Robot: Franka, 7 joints.
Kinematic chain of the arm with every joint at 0, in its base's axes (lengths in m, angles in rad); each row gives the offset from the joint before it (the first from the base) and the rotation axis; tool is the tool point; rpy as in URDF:
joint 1: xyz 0 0 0.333 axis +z
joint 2: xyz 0 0 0 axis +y
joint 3: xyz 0 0 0.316 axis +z
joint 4: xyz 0.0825 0 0 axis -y
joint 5: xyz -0.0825 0 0.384 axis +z
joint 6: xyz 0 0 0 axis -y
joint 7: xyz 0.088 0 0 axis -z
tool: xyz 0 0 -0.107 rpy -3.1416 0 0
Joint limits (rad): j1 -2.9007..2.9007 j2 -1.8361..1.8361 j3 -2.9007..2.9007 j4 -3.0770..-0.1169 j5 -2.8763..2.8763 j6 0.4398..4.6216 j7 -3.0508..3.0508
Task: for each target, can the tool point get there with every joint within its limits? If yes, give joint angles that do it. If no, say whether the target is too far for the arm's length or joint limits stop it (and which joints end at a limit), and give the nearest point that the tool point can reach.
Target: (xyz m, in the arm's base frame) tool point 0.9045 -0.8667 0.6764
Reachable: no: too far | nearest point 0.5974 -0.5724 0.5598 | short by 0.441 m
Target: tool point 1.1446 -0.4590 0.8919
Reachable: no: too far | nearest point 0.7252 -0.2908 0.6871 | short by 0.496 m
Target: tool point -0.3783 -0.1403 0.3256
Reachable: yes | joints -1.4535 0.3584 -1.6575 -2.6833 2.0083 0.9443 -2.4369
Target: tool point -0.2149 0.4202 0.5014
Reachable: yes | joints 0.5355 -0.3373 1.4878 -2.4931 0.3275 4.1194 -0.1812
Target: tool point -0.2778 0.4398 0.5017
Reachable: yes | joints 1.0512 0.6310 1.0855 -2.0048 -1.2668 4.2702 0.2878
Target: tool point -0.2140 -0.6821 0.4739
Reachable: yes | joints -0.9522 1.0576 -1.5501 -1.5695 -1.0332 3.1605 -2.0102
